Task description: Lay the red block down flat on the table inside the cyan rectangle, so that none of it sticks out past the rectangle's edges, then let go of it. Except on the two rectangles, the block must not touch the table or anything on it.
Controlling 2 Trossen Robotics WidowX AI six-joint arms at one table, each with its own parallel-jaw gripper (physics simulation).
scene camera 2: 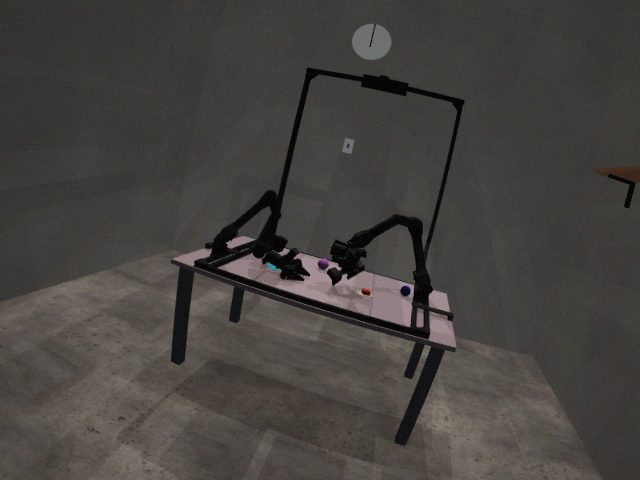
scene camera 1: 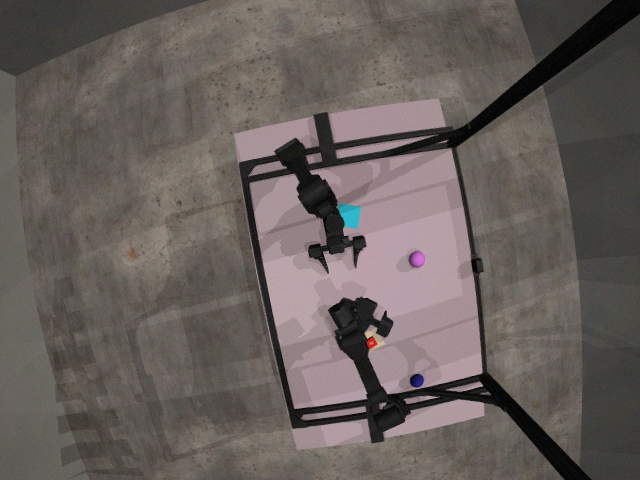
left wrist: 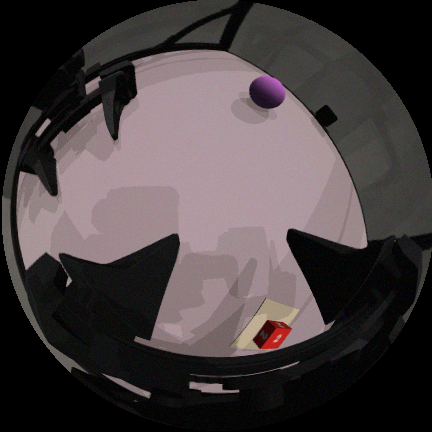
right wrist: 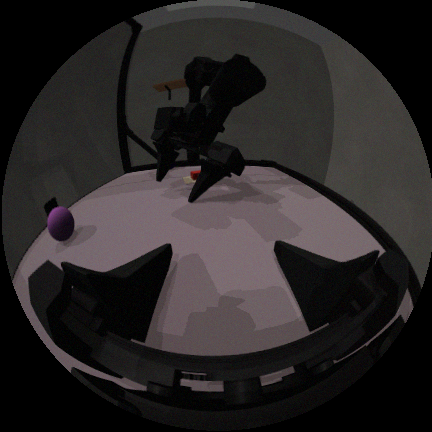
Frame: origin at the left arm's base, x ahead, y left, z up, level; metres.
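Where they show: left gripper, fingertip midpoint: (scene camera 2: pixel 340 281) (left wrist: pixel 234 236) (right wrist: pixel 171 190); right gripper, fingertip midpoint: (scene camera 2: pixel 307 277) (scene camera 1: pixel 341 270) (left wrist: pixel 78 166) (right wrist: pixel 223 247); left arm's base at its link origin: (scene camera 2: pixel 420 301) (right wrist: pixel 193 160); right arm's base at its link origin: (scene camera 2: pixel 218 255) (scene camera 1: pixel 292 155).
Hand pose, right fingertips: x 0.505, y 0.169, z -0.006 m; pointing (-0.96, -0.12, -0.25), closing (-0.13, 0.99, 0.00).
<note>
Things, the pixels of their top centre, and the offset from my right fingertips. "pt": a spot on its surface instead.
- red block at its top centre: (left wrist: pixel 276 338) (right wrist: pixel 196 171) (scene camera 1: pixel 371 343) (scene camera 2: pixel 366 290) dx -0.259, dy -0.087, dz +0.006 m
- cream rectangle at a spot on its surface: (left wrist: pixel 280 309) (scene camera 1: pixel 378 336) pt dx -0.240, dy -0.113, dz -0.012 m
- cyan rectangle at a spot on its surface: (scene camera 1: pixel 351 217) (scene camera 2: pixel 277 267) pt dx +0.174, dy -0.042, dz -0.012 m
- purple ball at its top centre: (left wrist: pixel 275 79) (right wrist: pixel 53 208) (scene camera 1: pixel 418 260) (scene camera 2: pixel 324 258) dx +0.022, dy -0.254, dz +0.042 m
- dark blue ball at its top centre: (scene camera 1: pixel 418 383) (scene camera 2: pixel 406 286) dx -0.417, dy -0.249, dz +0.038 m
The red block (scene camera 1: pixel 371 342) (scene camera 2: pixel 366 291) (left wrist: pixel 272 335) (right wrist: pixel 195 175) lies on the cream rectangle (scene camera 1: pixel 380 343) (left wrist: pixel 280 309), partly hidden by the left arm in scene camera 1. The cyan rectangle (scene camera 1: pixel 351 217) (scene camera 2: pixel 273 267) is bare where it shows; the right arm hides part of it. My left gripper (scene camera 1: pixel 364 310) (scene camera 2: pixel 347 277) (left wrist: pixel 234 236) (right wrist: pixel 171 190) is open and empty, above the table; in the left wrist view the block is low in the picture, below the fingertips. My right gripper (scene camera 1: pixel 341 269) (scene camera 2: pixel 306 276) (left wrist: pixel 78 166) (right wrist: pixel 223 247) is open and empty, beside the cyan rectangle.
A purple ball (scene camera 1: pixel 416 259) (scene camera 2: pixel 323 264) (left wrist: pixel 267 92) (right wrist: pixel 60 223) is at the right of scene camera 1. A dark blue ball (scene camera 1: pixel 416 380) (scene camera 2: pixel 405 290) is near the left arm's base. A black frame (scene camera 1: pixel 267 299) runs around the pink table.
</note>
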